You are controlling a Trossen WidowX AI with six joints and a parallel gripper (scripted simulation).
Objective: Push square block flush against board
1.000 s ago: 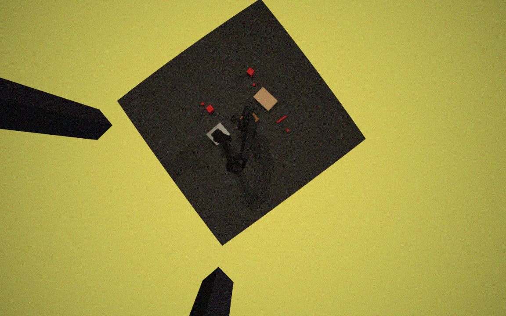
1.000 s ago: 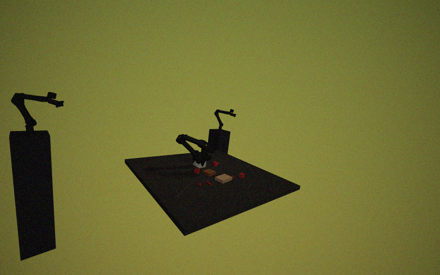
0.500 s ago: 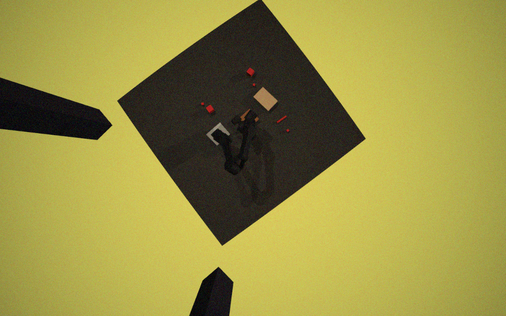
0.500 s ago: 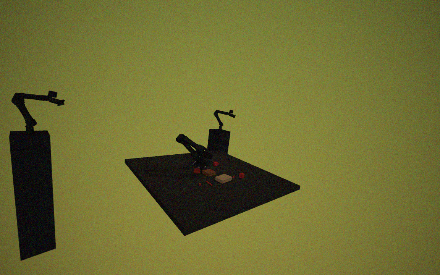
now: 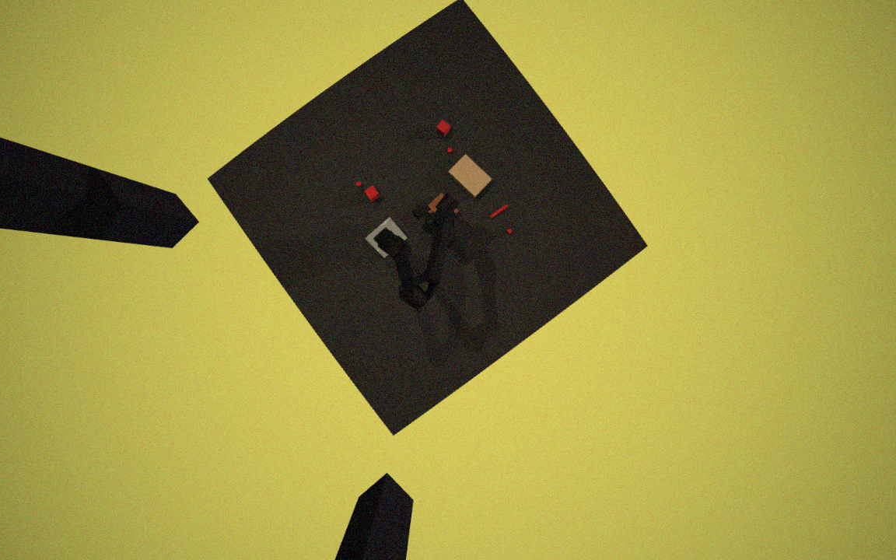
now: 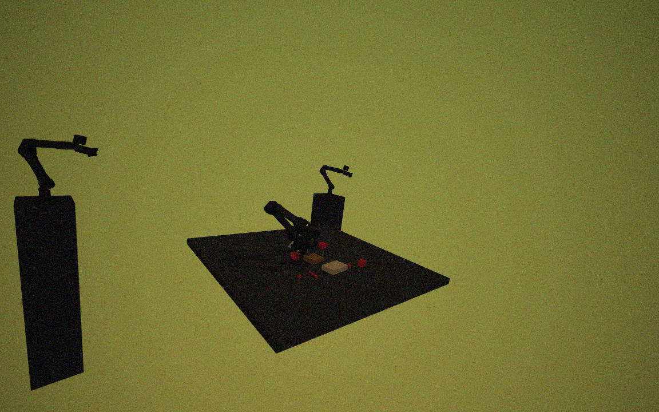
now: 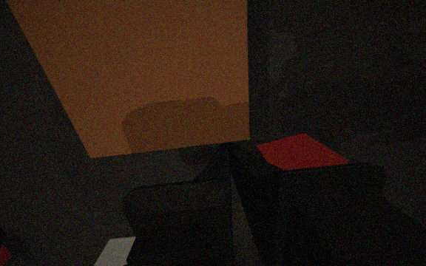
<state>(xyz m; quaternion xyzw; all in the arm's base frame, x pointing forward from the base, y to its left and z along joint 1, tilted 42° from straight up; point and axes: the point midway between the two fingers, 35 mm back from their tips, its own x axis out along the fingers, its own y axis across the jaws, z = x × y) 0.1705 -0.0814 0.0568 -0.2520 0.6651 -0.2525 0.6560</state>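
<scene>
Now: the square block 6 cm ahead of my gripper tip, 4 cm to the left of it and 1 cm above it. The rest, counted from my gripper tip: tan block: 24 cm ahead, 6 cm to the left, 1 cm above; then thin red stick: 23 cm ahead, 12 cm to the right.
</scene>
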